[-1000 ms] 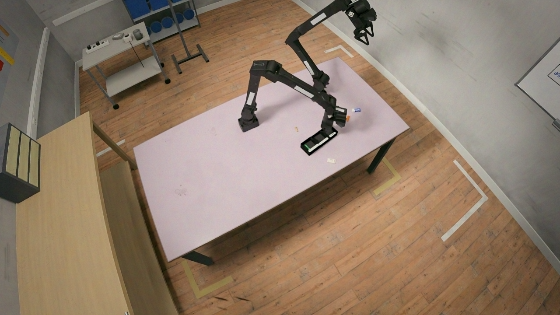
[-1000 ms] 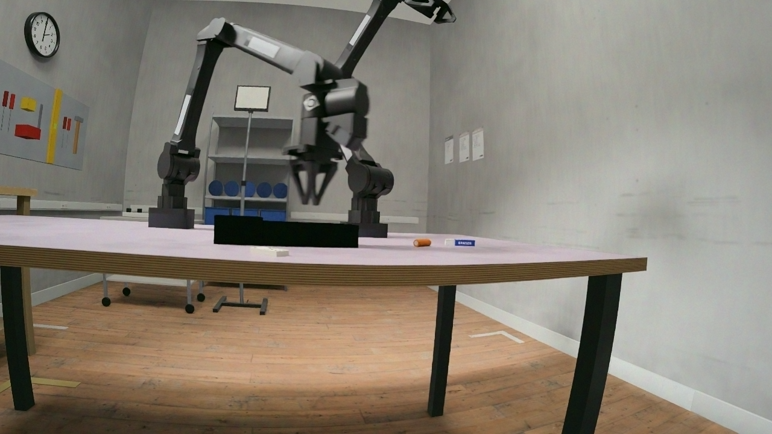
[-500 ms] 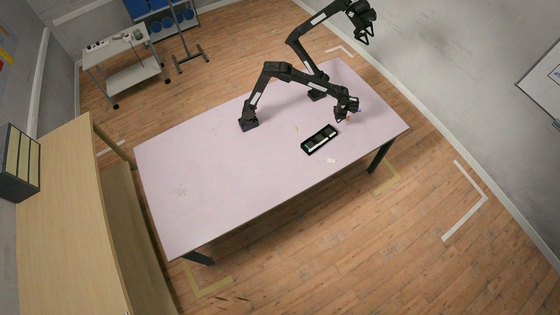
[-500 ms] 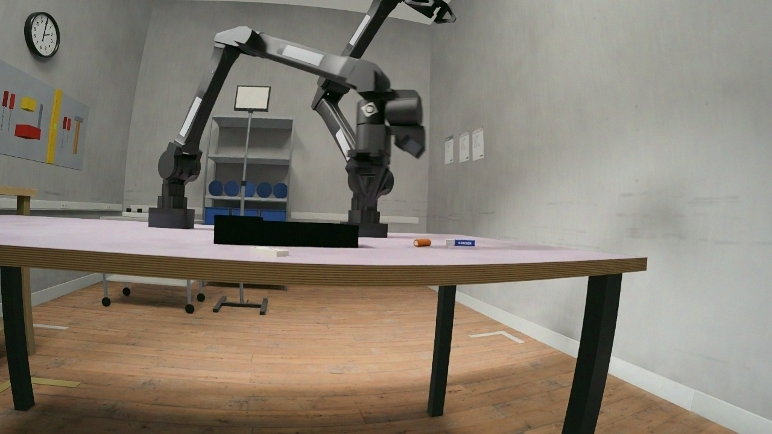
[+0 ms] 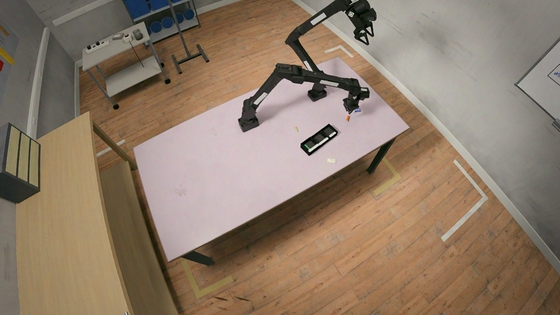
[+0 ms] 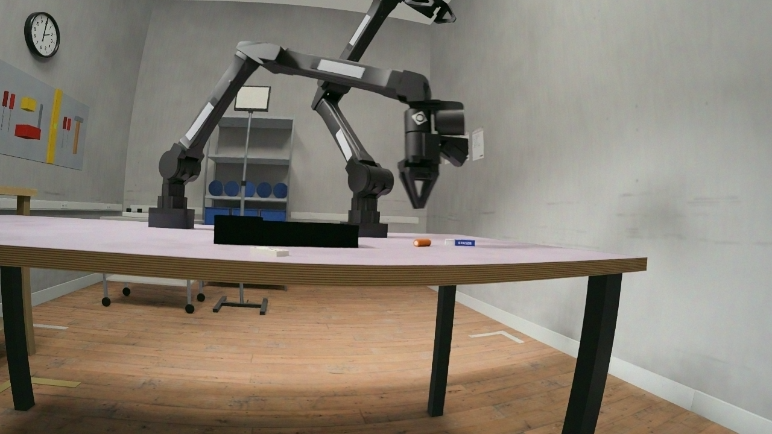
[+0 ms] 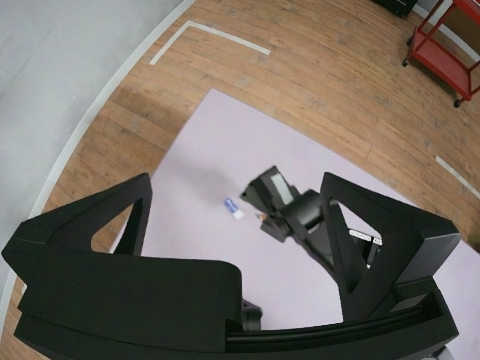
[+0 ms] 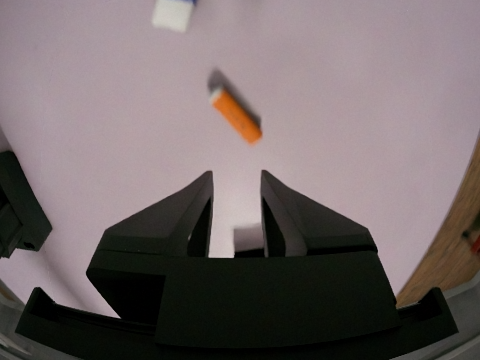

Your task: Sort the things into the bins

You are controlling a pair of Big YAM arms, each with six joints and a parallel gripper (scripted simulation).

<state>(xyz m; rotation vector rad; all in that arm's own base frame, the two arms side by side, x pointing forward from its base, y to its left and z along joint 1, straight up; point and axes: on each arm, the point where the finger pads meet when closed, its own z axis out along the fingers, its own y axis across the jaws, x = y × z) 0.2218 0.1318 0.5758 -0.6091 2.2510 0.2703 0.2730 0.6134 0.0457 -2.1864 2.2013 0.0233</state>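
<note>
My right gripper is now 1 cm to the right of the orange battery and 8 cm above it. Round my right hand: eraser 3 cm behind, 10 cm to the left, 8 cm below; white die 22 cm ahead, 28 cm to the right, 8 cm below; brass bolt 10 cm behind, 35 cm to the right, 8 cm below.
</note>
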